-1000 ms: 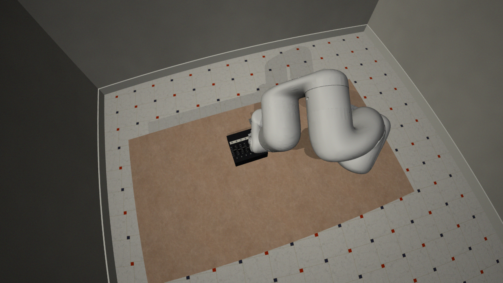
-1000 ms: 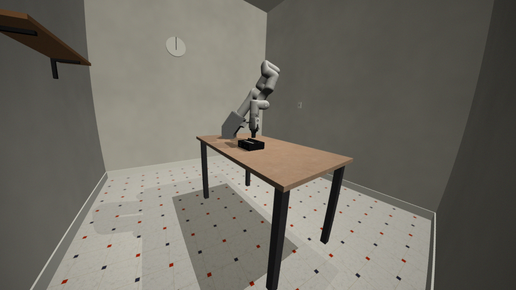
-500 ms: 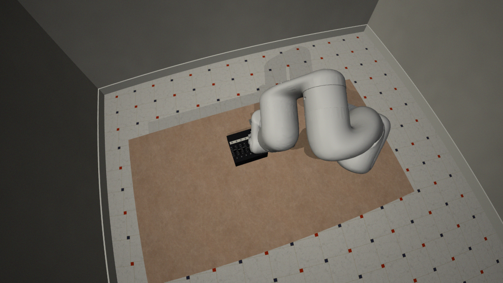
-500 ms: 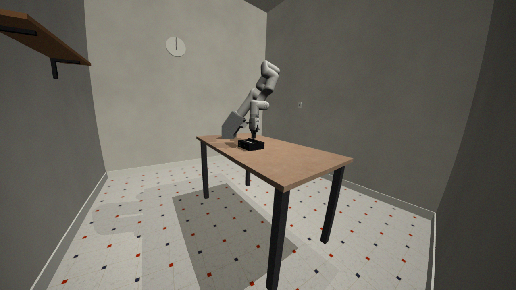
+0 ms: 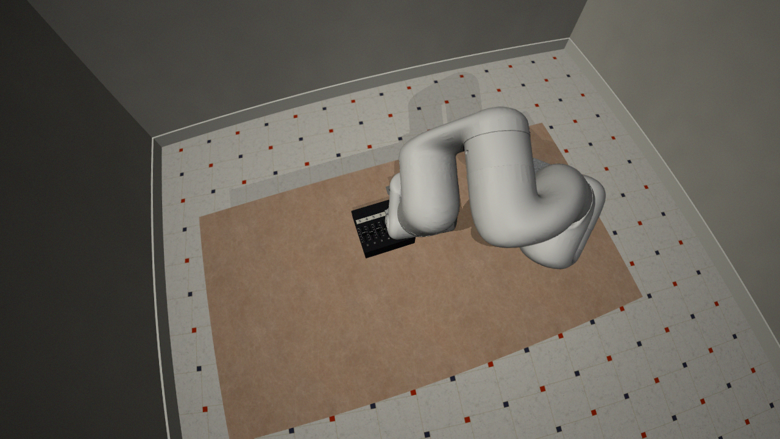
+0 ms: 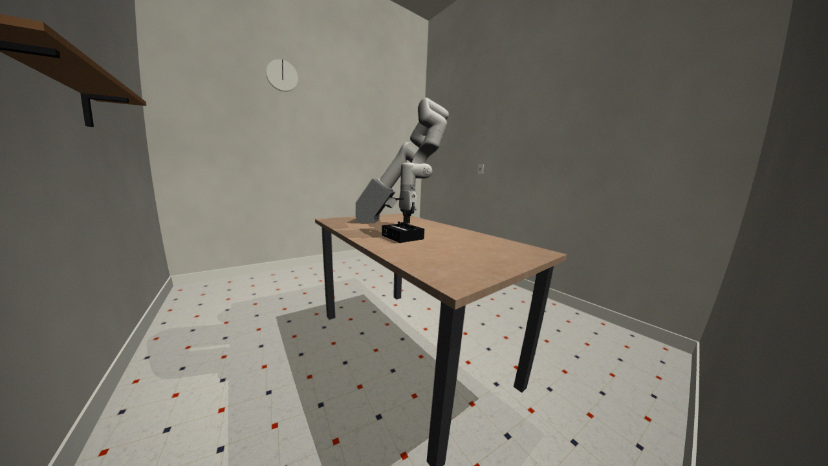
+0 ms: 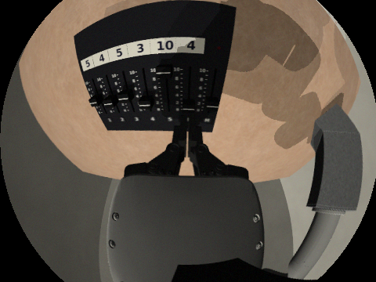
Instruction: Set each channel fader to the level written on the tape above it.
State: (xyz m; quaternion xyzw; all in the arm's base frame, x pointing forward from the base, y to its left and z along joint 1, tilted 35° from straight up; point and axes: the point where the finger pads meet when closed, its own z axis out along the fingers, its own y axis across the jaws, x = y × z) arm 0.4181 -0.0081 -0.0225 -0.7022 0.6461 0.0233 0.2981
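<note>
My hand is 2 cm past the master fader, 4 cm to the left of it and 2 cm above it.
</note>
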